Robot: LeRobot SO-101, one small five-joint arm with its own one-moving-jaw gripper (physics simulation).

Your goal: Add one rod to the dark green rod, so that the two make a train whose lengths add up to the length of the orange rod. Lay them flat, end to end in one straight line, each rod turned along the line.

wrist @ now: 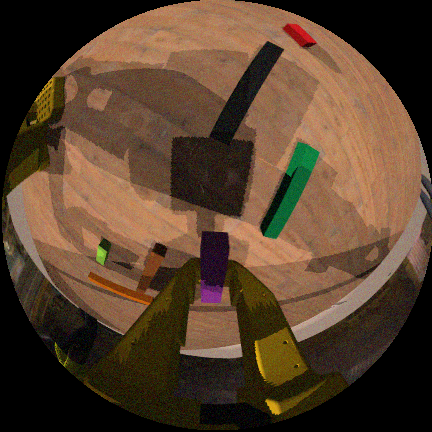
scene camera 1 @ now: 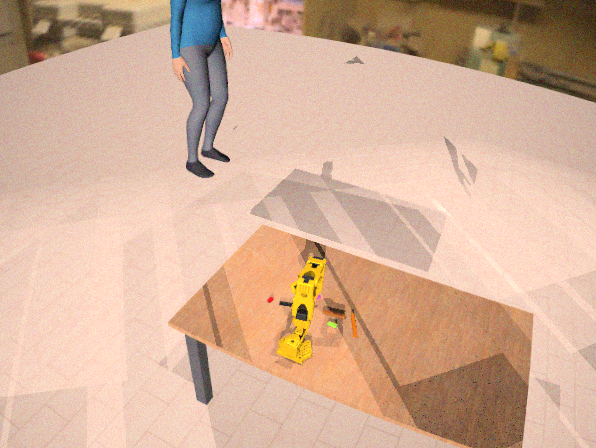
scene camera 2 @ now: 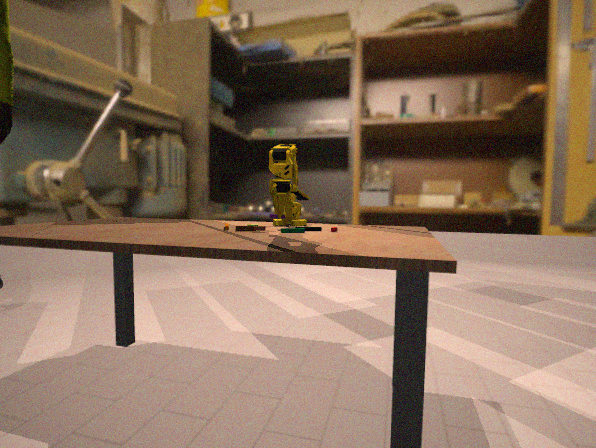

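Pixels of known places: end effector, tool point: (wrist: 201, 267) (scene camera 1: 314, 298) (scene camera 2: 278, 216); arm's base, origin of the base link: (wrist: 47, 129) (scene camera 1: 297, 345) (scene camera 2: 287, 225).
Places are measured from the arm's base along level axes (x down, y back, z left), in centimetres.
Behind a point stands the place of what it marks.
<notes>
My gripper (wrist: 214, 267) @[x -3.9, y -18.6, z 2.9 cm] is shut on a purple rod (wrist: 212, 293) @[x -4.5, y -19.9, z 2.2 cm] (scene camera 1: 319, 297) @[x -4.1, y -19.8, z 1.4 cm], with the two jaws against its sides. The rod points away from the jaws and appears to be off the table. The dark green rod (wrist: 291, 195) @[x -1.0, y -20.8, z 7.7 cm] (scene camera 2: 292, 230) @[x -0.5, y -21.4, z 7.7 cm] lies flat on the table, right of and beyond the jaws in the wrist view, apart from the purple rod. Part of it is in shadow. It is hidden by the arm in scene camera 1. The orange rod (wrist: 117, 289) @[x -0.8, y -16.5, z -12.5 cm] (scene camera 1: 354, 325) @[x -1.0, y -16.1, z -13.4 cm] (scene camera 2: 226, 227) @[x -0.7, y -21.1, z -10.9 cm] lies flat at the lower left of the wrist view, partly covered by a jaw.
A black rod (wrist: 247, 95) @[x -1.0, y -15.5, z 9.6 cm] (scene camera 1: 285, 303) @[x -0.9, y -14.4, z 11.6 cm] (scene camera 2: 314, 229) @[x -0.4, y -15.1, z 12.0 cm] lies beyond the dark green rod. A red rod (wrist: 300, 36) (scene camera 1: 270, 300) @[x -0.7, y -13.4, z 16.9 cm] (scene camera 2: 334, 229) @[x -0.6, y -14.9, z 17.4 cm] lies farther off. A brown rod (wrist: 151, 269) @[x -1.0, y -18.0, z -3.3 cm] (scene camera 1: 334, 314) @[x -0.8, y -17.9, z -5.4 cm] and a lime green rod (wrist: 102, 253) @[x -1.0, y -13.5, z -5.8 cm] (scene camera 1: 332, 325) @[x -0.7, y -12.9, z -6.7 cm] lie near the orange rod.
</notes>
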